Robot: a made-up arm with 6 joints.
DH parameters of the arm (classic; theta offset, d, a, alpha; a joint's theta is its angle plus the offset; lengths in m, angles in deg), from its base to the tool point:
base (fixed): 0 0.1 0 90
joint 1: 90 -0.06 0.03 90
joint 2: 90 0.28 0.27 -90
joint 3: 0 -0.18 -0.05 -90
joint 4: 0 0.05 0.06 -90
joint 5: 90 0.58 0.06 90
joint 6: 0 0.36 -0.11 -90
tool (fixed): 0 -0.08 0 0
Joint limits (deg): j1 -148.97..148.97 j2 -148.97..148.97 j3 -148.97..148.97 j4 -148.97..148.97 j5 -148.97..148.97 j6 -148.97..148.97
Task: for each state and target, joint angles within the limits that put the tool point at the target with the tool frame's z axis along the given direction. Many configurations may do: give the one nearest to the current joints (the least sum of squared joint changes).
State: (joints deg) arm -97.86 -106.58 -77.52 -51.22 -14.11 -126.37
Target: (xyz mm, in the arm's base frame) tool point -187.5 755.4 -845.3 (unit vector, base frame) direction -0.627 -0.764 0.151
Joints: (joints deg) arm -110.75 -118.59 -83.33 -32.96 -10.68 -108.72
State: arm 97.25 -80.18 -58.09 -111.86 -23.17 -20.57
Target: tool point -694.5 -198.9 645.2 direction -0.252 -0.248 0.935
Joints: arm 86.49 -91.05 -59.38 -99.93 -22.90 -12.91
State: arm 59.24 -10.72 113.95 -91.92 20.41 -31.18
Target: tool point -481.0 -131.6 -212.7 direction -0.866 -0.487 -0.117
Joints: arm 79.76 -13.93 91.36 -43.62 23.32 -47.66
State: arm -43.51 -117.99 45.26 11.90 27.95 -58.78
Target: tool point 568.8 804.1 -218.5 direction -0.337 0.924 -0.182
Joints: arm -74.31 -83.24 -2.54 21.79 48.12 -9.07
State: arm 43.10 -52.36 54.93 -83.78 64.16 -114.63
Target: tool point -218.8 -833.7 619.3 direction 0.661 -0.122 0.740
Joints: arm 31.20 -8.31 17.86 -43.23 16.59 -84.06
